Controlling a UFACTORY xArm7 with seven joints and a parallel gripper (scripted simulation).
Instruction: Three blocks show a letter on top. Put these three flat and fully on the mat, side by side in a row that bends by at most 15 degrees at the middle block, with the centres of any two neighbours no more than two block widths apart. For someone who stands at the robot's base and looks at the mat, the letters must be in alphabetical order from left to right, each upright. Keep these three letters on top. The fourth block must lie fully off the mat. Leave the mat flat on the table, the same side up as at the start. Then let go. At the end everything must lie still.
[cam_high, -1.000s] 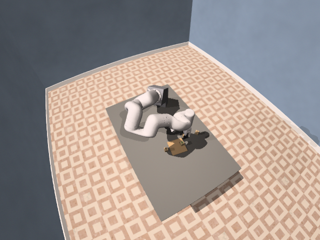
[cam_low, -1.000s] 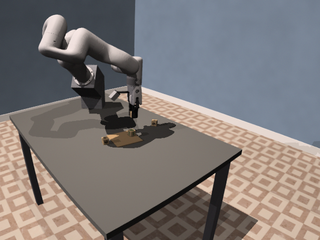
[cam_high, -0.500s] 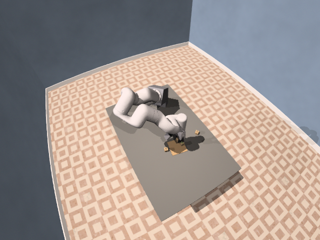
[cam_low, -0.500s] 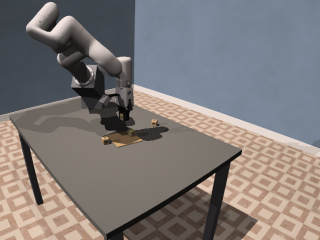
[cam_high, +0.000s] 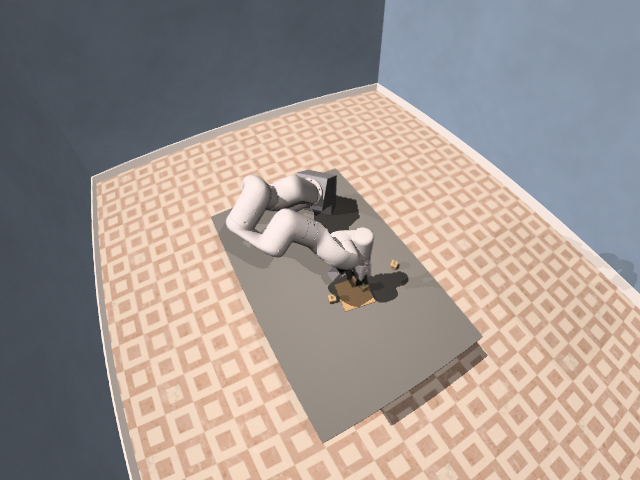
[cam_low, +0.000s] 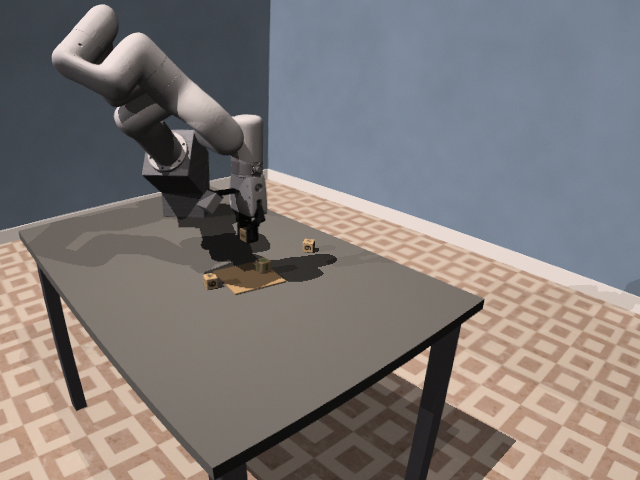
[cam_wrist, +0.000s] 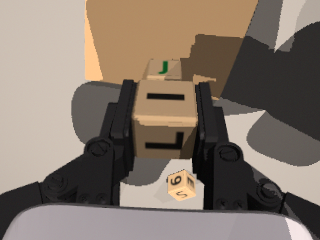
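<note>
Now: hand 120 mm above the tan mat.
</note>
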